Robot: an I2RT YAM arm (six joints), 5 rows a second.
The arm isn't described. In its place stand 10 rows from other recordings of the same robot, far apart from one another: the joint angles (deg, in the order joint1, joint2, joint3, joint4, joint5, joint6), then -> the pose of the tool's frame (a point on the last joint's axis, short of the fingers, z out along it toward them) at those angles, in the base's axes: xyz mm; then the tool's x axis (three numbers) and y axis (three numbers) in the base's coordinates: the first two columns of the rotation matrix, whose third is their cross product.
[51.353 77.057 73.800 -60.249 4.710 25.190] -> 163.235 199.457 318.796 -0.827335 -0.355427 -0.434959 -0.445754 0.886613 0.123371
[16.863 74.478 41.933 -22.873 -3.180 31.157] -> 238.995 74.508 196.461 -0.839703 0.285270 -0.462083 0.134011 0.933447 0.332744
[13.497 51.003 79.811 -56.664 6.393 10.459] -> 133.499 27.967 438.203 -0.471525 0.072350 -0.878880 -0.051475 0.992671 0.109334
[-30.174 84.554 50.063 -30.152 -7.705 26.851] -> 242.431 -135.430 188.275 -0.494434 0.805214 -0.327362 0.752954 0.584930 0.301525
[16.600 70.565 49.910 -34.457 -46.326 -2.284] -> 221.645 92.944 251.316 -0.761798 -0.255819 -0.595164 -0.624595 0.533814 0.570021
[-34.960 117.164 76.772 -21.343 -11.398 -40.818] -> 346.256 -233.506 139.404 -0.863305 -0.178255 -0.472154 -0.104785 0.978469 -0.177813
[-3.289 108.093 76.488 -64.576 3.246 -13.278] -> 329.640 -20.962 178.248 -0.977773 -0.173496 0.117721 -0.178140 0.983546 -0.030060
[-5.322 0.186 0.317 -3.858 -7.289 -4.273] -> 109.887 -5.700 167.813 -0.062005 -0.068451 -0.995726 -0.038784 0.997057 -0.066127
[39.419 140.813 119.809 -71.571 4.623 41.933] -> 364.855 296.184 139.134 -0.998946 0.041124 -0.020384 0.042798 0.995029 -0.089922
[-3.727 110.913 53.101 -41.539 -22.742 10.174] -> 278.473 -4.348 79.315 -0.947481 0.224970 0.227305 0.294623 0.890485 0.346747
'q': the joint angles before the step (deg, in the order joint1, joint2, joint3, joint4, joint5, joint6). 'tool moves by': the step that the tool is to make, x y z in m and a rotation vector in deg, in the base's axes. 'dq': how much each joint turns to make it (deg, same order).
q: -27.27, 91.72, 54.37, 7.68, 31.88, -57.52
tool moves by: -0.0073, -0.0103, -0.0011, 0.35, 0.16, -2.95
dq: -1.99, 0.00, -0.01, -0.72, 0.71, 0.80
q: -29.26, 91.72, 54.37, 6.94, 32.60, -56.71
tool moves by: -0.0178, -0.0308, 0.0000, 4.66, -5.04, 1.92
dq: -6.79, 0.00, -0.02, 1.02, -10.86, 1.60
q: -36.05, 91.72, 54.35, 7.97, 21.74, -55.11
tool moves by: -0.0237, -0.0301, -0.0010, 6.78, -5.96, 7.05
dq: -7.92, 0.02, 0.03, 0.06, -17.46, 0.57
